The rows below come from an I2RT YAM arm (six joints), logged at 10 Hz.
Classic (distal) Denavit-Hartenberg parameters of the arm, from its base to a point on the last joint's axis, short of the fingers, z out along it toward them. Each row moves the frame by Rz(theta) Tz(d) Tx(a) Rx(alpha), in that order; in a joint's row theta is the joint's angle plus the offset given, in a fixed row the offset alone. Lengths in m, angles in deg.
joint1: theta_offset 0; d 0.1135; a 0.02; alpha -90
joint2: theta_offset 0; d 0; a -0.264; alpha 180
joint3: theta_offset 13.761; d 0; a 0.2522; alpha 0
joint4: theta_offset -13.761; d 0; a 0.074; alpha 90
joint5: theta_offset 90; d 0; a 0; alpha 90
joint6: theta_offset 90; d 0.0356; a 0; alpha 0
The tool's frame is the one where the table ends.
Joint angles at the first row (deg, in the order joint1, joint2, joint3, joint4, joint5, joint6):
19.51 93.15 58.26 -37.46 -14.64 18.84
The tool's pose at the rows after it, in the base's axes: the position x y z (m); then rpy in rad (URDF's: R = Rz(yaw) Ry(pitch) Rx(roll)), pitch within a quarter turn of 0, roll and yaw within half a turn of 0:
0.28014 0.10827 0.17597 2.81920 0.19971 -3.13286
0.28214 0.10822 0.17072 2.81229 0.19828 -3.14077
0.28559 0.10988 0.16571 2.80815 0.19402 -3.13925
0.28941 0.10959 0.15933 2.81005 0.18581 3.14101
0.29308 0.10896 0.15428 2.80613 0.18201 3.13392
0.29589 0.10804 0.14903 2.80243 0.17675 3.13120
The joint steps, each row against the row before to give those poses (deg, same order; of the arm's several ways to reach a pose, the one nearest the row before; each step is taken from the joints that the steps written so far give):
0.00 0.33 -1.19 0.69 0.86 0.35
-0.17 0.83 -0.43 1.39 -0.32 0.32
0.04 1.34 0.23 0.96 -0.31 0.00
-0.29 1.52 0.17 0.84 -0.09 -0.09
-0.36 1.22 0.14 0.98 -0.26 0.09
-0.36 1.13 0.00 0.86 -0.35 -0.16

